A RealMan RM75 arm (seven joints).
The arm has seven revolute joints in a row. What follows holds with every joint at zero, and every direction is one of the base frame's.
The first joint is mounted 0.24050 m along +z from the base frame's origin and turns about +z.
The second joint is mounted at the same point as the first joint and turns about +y.
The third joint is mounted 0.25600 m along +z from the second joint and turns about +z.
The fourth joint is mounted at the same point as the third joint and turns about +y.
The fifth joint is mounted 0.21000 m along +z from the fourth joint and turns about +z.
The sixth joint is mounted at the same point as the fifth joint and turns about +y.
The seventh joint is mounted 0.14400 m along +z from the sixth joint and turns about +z.
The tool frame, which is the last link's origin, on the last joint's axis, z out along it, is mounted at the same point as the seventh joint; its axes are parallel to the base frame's.
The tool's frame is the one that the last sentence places.
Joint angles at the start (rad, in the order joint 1, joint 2, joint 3, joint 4, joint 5, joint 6, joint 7):
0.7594 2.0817 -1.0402 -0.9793 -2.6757 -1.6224 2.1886
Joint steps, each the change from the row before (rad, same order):
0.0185 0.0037 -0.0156 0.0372 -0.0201 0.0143 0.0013
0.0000 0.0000 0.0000 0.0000 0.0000 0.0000 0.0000
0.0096 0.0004 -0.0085 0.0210 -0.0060 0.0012 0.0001
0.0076 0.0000 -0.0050 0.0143 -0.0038 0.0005 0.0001
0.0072 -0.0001 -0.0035 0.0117 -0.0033 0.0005 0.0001
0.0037 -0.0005 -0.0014 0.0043 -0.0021 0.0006 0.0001
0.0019 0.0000 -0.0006 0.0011 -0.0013 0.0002 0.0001
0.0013 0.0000 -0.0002 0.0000 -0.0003 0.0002 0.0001
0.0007 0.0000 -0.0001 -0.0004 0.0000 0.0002 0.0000
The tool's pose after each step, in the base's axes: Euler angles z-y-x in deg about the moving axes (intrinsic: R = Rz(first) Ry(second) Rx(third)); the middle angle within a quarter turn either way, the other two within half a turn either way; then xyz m. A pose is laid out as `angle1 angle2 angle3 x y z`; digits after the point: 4 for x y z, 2 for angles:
-39.72 -18.35 -164.55 0.2191 0.3676 -0.0052
-39.72 -18.35 -164.55 0.2191 0.3676 -0.0052
-39.69 -19.46 -165.00 0.2193 0.3668 -0.0087
-39.64 -20.18 -165.31 0.2191 0.3664 -0.0109
-39.56 -20.74 -165.53 0.2186 0.3664 -0.0125
-39.49 -20.99 -165.53 0.2182 0.3668 -0.0129
-39.42 -21.09 -165.51 0.2179 0.3671 -0.0130
-39.35 -21.11 -165.49 0.2174 0.3674 -0.0130
-39.29 -21.10 -165.47 0.2171 0.3676 -0.0130

